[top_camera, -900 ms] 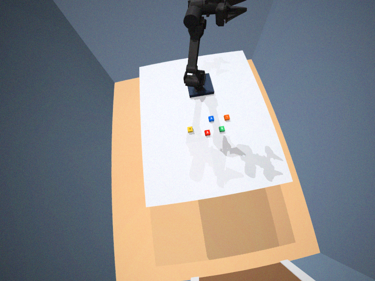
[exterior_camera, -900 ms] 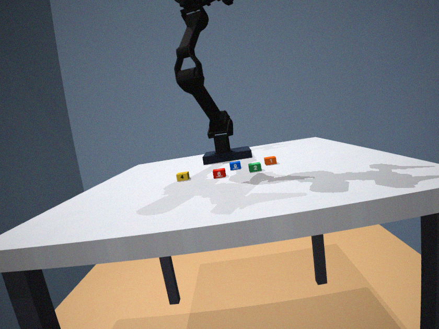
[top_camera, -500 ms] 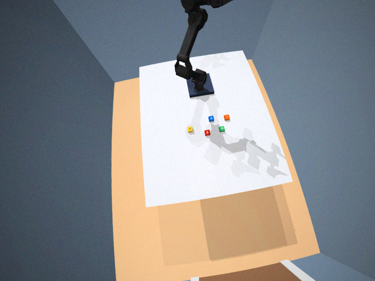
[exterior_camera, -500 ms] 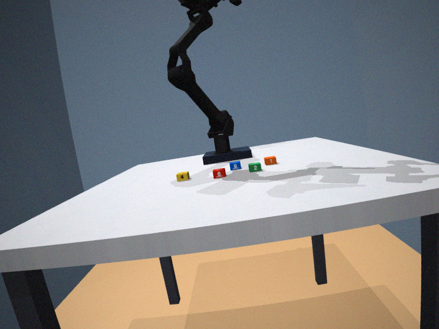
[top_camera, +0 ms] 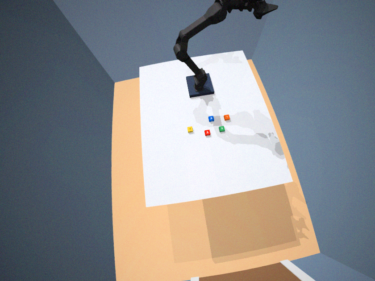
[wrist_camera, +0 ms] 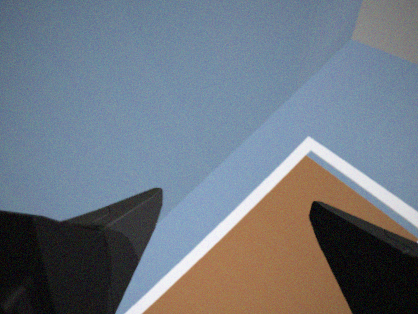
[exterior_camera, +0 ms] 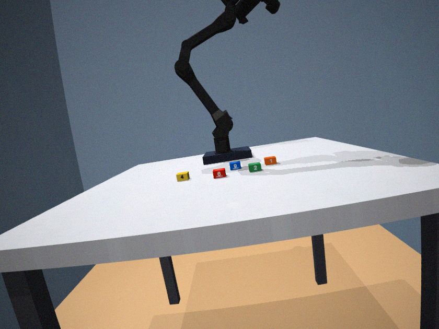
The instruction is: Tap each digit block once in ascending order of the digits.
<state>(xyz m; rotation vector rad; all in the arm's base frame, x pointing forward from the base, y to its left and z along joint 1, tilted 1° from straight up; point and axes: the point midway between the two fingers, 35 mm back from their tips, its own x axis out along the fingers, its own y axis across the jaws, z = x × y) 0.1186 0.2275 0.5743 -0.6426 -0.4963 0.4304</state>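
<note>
My gripper tip is 60 cm above the orange block 1, 14 cm to the left of it and 14 cm short of it. Round my gripper tip: red block 6 (60 cm below, 30 cm to the right, 20 cm ahead); then green block 2 (60 cm below, 21 cm ahead, 20 cm to the right); then blue block 9 (60 cm below, 24 cm to the right, 11 cm ahead).
</note>
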